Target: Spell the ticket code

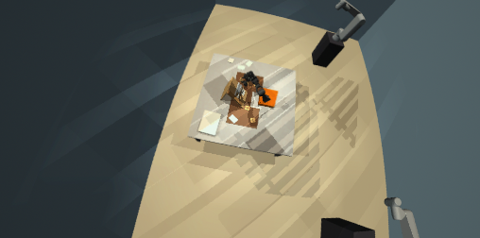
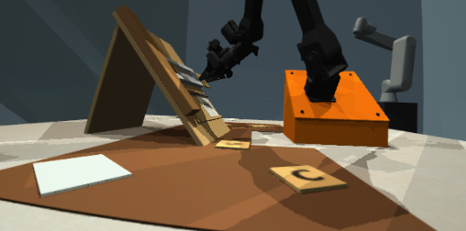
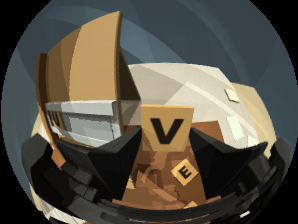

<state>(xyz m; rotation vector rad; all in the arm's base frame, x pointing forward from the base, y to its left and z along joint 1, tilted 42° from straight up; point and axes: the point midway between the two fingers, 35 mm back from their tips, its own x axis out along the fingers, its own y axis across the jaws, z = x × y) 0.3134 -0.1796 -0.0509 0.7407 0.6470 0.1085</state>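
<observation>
The u tile is 30 mm ahead of my gripper tip and 210 mm to the left of it. The rest, counted from my gripper tip: tan tile marked v right at my gripper tip; brown mat 140 mm behind, 160 mm to the left, 160 mm below; e tile 80 mm behind, 60 mm to the right, 160 mm below.
</observation>
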